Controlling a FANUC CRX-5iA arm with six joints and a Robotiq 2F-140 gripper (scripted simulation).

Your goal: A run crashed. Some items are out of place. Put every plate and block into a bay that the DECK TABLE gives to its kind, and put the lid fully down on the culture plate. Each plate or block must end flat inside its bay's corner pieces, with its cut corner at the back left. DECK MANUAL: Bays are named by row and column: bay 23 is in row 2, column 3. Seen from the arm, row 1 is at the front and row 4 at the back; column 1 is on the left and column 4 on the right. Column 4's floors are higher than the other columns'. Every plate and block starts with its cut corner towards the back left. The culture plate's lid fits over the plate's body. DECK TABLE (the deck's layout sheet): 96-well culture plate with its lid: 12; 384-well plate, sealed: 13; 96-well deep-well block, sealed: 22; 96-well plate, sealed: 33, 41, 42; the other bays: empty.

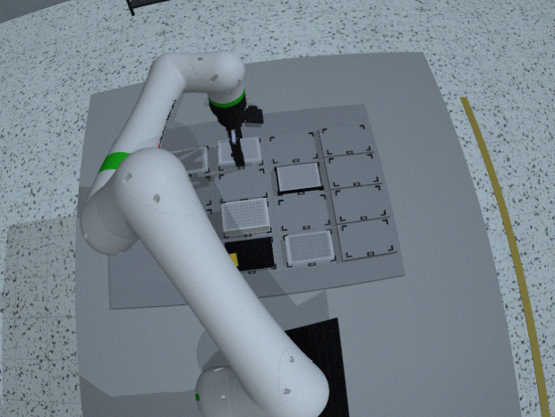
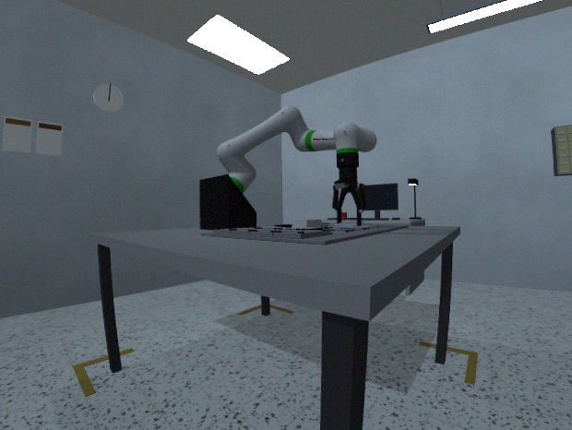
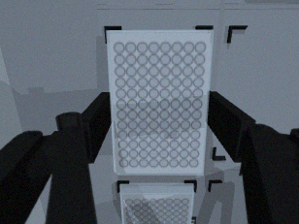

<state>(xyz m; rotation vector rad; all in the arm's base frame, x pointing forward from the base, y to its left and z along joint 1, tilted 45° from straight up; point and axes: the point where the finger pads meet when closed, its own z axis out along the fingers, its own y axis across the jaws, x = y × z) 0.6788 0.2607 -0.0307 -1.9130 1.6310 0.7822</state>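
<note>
Now: the 96-well plate 20 mm below my hand. Also, from my hand: white plate: 20 mm behind, 160 mm to the left, 40 mm below; then deep-well block: 210 mm behind, 20 mm to the right, 20 mm below; then dark-sided plate: 90 mm behind, 180 mm to the right, 40 mm below.
</note>
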